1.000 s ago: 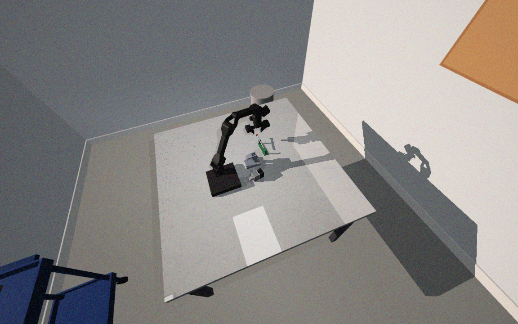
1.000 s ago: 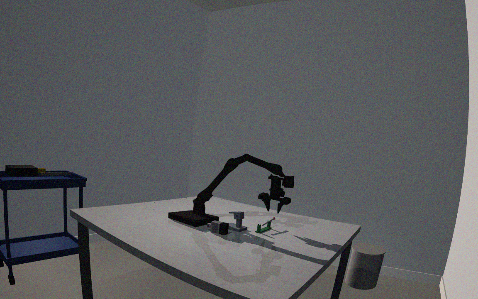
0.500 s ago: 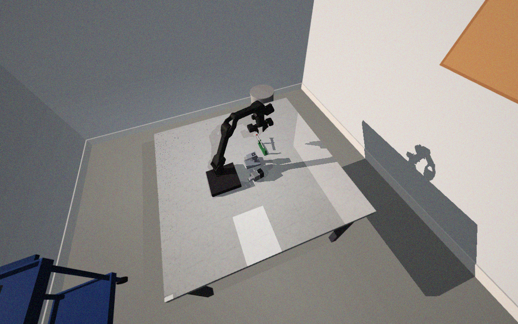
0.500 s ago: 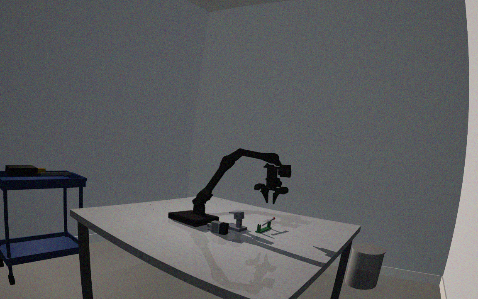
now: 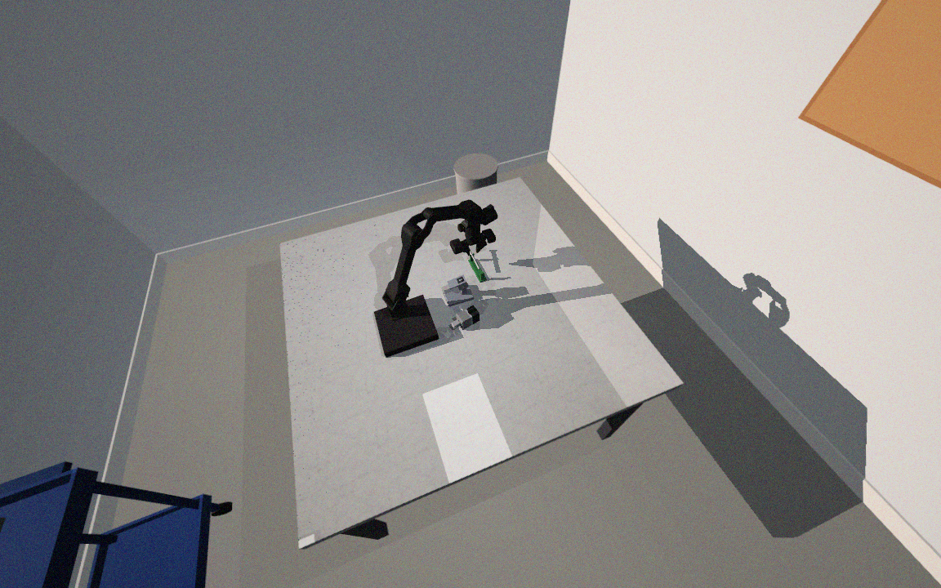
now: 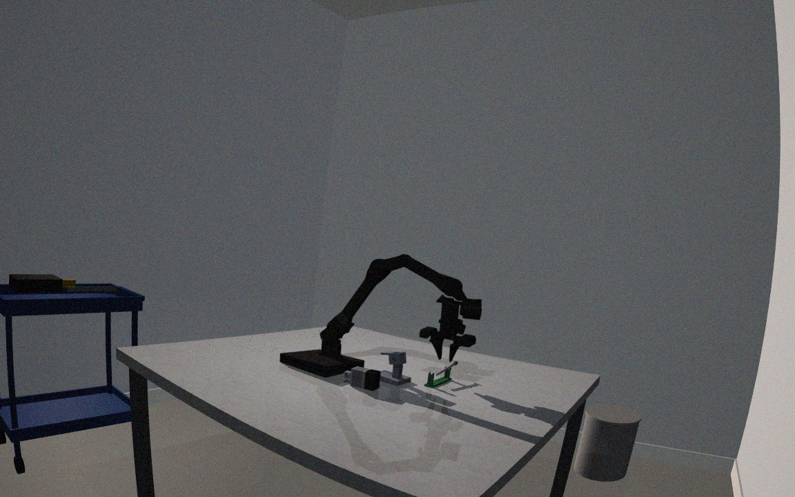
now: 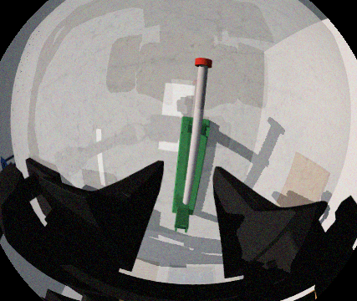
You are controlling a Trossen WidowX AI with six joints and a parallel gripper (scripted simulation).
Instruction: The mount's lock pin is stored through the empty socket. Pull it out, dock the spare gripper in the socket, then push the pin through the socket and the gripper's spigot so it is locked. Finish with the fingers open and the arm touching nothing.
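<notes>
My gripper tip is now 5 cm above the green rack and 4 cm to the left of it. Round my gripper tip: mount: 14 cm to the right, 11 cm behind, 2 cm below; spare gripper: 28 cm to the right, 14 cm behind, 4 cm below.
</notes>
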